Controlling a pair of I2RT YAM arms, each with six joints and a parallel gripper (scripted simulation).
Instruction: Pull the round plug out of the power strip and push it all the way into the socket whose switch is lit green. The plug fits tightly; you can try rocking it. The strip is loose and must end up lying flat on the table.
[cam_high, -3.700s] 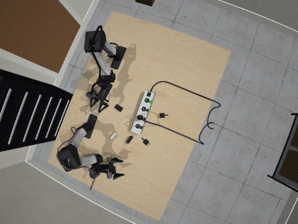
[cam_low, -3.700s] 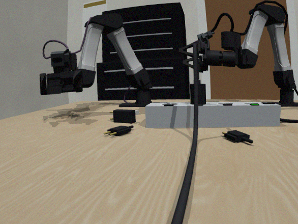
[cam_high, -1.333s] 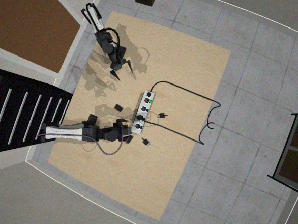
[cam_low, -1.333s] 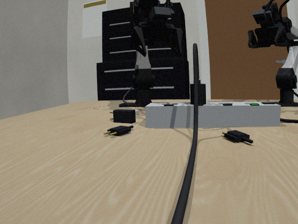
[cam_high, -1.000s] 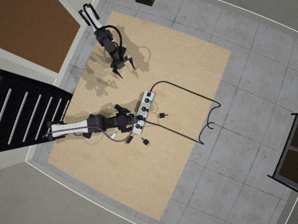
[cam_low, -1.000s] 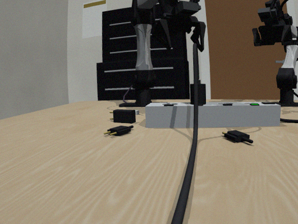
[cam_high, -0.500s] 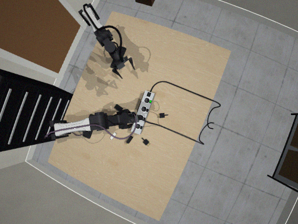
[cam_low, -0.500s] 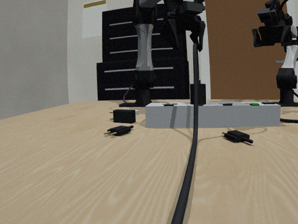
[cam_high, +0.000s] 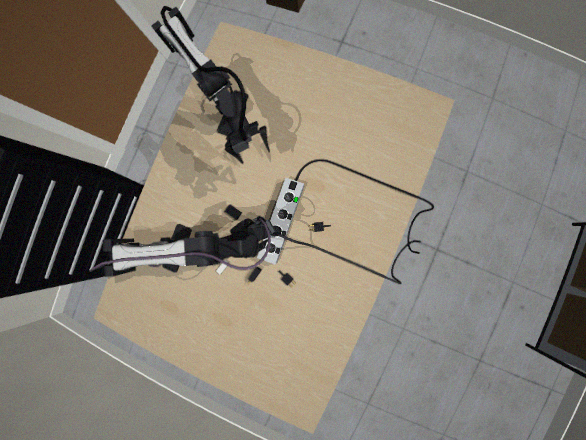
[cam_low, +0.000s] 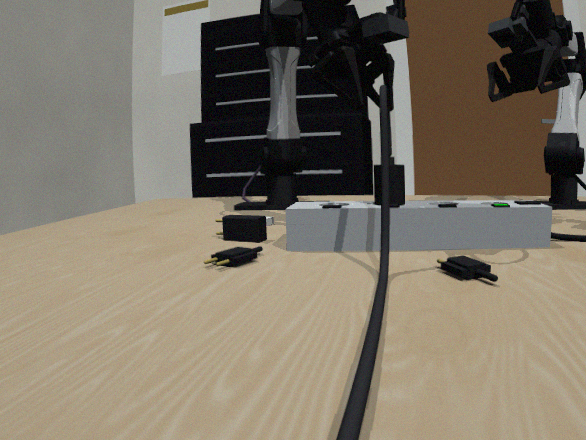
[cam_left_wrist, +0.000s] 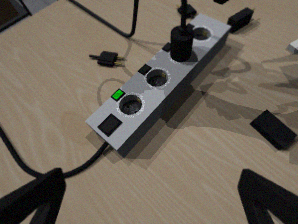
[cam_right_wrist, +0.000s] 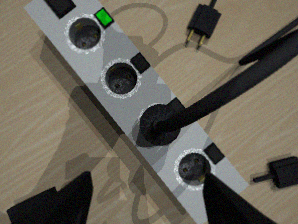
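Observation:
Right now my right hand is 30 mm short of the black round plug, 20 mm to the right of it and 110 mm above it. The rest, counted from my right hand: white block 130 mm behind, 210 mm to the right, 170 mm below; black block 180 mm behind, 20 mm to the left, 170 mm below; black adapter 200 mm to the right, 160 mm below.

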